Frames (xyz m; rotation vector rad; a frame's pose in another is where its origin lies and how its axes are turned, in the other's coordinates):
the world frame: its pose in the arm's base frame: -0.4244 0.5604 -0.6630 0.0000 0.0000 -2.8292
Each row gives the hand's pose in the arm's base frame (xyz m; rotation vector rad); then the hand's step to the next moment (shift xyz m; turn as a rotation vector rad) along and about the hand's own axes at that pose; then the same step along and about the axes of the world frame.
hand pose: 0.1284 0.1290 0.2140 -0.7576 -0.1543 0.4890
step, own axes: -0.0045 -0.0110 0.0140 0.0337 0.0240 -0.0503
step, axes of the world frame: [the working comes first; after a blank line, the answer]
step, axes of the arm's base frame: -0.0042 -0.0003 0.0179 0.0361 -0.0002 -0.0542

0.0041 -0.0010 0.0179 -0.0343 0.0113 -0.0542
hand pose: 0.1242 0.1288 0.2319 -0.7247 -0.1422 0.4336
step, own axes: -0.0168 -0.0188 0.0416 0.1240 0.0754 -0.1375
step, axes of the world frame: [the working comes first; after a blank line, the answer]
step, axes of the arm's base frame: -0.0202 0.0057 0.0439 0.1242 0.0196 -0.1554

0.0175 -0.0116 0.0439 -0.1243 0.0195 -0.1554
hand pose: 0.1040 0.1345 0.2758 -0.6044 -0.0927 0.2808
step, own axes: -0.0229 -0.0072 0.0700 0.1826 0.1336 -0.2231
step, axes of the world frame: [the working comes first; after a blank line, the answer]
step, axes of the arm's base frame: -0.0320 0.0261 0.0614 0.1812 0.0354 -0.2586

0.0224 -0.0346 0.0614 -0.1833 0.0220 -0.2586
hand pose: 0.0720 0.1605 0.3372 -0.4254 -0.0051 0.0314
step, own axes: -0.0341 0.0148 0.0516 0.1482 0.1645 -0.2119
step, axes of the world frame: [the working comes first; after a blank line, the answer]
step, axes of the arm's base frame: -0.0351 0.0337 0.0409 0.1457 0.0670 -0.2611

0.0231 -0.0428 0.0409 -0.1593 -0.0190 -0.2611
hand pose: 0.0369 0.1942 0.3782 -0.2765 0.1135 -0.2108
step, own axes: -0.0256 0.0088 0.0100 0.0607 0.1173 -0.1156
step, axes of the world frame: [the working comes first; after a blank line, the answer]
step, axes of the arm's base frame: -0.0218 0.0165 0.0092 0.0652 0.0669 -0.1486

0.0157 -0.0224 0.0092 -0.0826 -0.0437 -0.1486
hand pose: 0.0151 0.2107 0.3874 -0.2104 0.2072 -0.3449
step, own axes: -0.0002 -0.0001 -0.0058 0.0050 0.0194 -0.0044
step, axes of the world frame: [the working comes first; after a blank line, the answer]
step, axes of the arm's base frame: -0.0016 -0.0010 -0.0055 0.0096 0.0153 -0.0097

0.0018 0.0005 -0.0055 -0.0139 -0.0116 -0.0097
